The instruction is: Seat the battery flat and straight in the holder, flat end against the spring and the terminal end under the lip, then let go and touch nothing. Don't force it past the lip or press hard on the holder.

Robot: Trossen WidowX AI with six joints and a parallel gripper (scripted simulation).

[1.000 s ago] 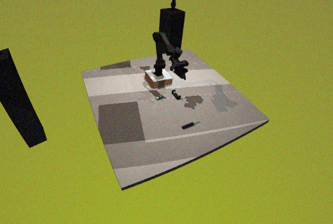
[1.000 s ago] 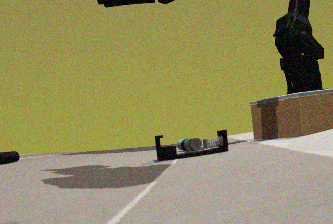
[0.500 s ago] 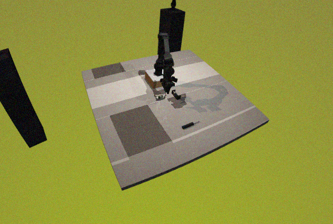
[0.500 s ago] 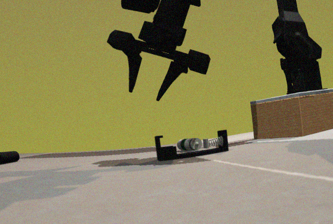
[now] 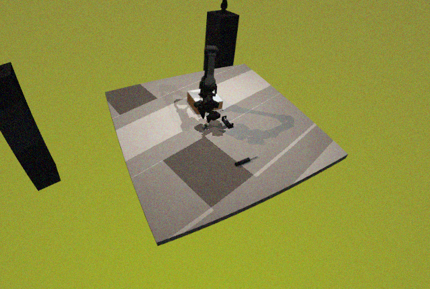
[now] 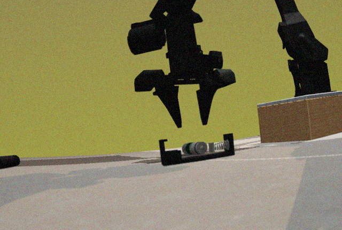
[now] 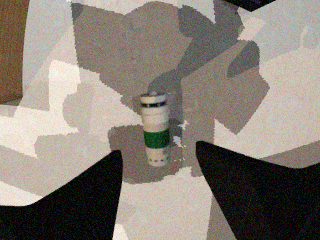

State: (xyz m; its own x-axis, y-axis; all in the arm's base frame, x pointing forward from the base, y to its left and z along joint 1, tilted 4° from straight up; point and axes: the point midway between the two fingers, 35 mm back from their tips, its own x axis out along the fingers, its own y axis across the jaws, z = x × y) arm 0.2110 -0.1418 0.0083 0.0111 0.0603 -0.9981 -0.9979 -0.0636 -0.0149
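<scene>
Now: the battery 40 mm below my gripper tip. Round my gripper tip: black screwdriver 370 mm ahead, 20 mm to the left, 40 mm below.
</scene>
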